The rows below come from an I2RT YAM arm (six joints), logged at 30 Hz.
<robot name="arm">
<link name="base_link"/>
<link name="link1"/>
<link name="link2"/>
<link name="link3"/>
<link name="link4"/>
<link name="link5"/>
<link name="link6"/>
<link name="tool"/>
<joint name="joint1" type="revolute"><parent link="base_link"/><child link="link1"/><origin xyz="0 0 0.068" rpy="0 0 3.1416"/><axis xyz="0 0 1"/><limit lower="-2.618" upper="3.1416"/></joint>
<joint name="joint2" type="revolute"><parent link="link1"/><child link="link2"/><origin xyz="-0.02 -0.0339 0.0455" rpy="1.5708 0 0"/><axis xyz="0 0 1"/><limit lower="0" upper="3.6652"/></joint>
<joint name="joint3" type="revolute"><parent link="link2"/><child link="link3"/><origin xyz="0.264 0 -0.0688" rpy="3.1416 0 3.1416"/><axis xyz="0 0 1"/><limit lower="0" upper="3.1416"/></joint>
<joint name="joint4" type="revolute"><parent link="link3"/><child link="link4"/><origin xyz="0.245 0.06 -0.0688" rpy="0 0 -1.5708"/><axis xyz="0 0 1"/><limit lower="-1.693" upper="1.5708"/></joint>
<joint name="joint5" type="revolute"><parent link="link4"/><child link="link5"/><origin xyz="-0.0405 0.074 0.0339" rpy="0 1.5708 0"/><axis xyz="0 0 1"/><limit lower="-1.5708" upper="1.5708"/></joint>
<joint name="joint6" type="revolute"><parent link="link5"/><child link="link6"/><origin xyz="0 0.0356 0.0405" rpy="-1.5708 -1.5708 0"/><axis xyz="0 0 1"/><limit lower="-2.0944" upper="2.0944"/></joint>
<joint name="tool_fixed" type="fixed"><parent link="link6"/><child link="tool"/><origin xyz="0 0 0" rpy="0 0 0"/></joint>
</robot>
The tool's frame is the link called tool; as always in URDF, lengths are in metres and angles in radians.
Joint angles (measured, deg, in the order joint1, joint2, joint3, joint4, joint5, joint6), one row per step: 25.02 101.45 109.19 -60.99 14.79 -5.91; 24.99 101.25 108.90 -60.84 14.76 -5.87; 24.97 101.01 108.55 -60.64 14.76 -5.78; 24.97 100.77 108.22 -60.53 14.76 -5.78; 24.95 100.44 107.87 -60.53 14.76 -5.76; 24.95 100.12 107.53 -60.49 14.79 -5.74; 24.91 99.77 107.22 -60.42 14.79 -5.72; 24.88 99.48 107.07 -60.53 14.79 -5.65; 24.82 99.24 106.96 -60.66 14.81 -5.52; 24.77 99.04 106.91 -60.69 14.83 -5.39; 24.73 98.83 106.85 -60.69 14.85 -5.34; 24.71 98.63 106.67 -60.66 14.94 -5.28; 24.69 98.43 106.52 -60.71 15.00 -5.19; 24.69 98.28 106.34 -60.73 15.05 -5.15; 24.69 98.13 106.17 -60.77 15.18 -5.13
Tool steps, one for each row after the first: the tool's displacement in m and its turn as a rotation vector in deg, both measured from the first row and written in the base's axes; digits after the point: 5 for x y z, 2 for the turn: -0.00053 -0.00044 -0.00012 0.07 -0.04 -0.04; -0.00118 -0.00089 -0.00026 0.17 -0.12 -0.13; -0.00201 -0.00127 -0.00040 0.18 -0.14 -0.13; -0.00331 -0.00202 -0.00022 0.18 -0.12 -0.17; -0.00456 -0.00262 -0.00001 0.18 -0.15 -0.20; -0.00581 -0.00349 0.00055 0.24 -0.25 -0.26; -0.00709 -0.00429 0.00139 0.30 -0.28 -0.34; -0.00811 -0.00520 0.00210 0.36 -0.28 -0.51; -0.00887 -0.00591 0.00300 0.48 -0.40 -0.68; -0.00965 -0.00656 0.00394 0.56 -0.54 -0.77; -0.01037 -0.00709 0.00423 0.56 -0.61 -0.89; -0.01122 -0.00765 0.00458 0.57 -0.63 -1.01; -0.01185 -0.00798 0.00451 0.54 -0.61 -1.07; -0.01251 -0.00837 0.00447 0.43 -0.60 -1.17
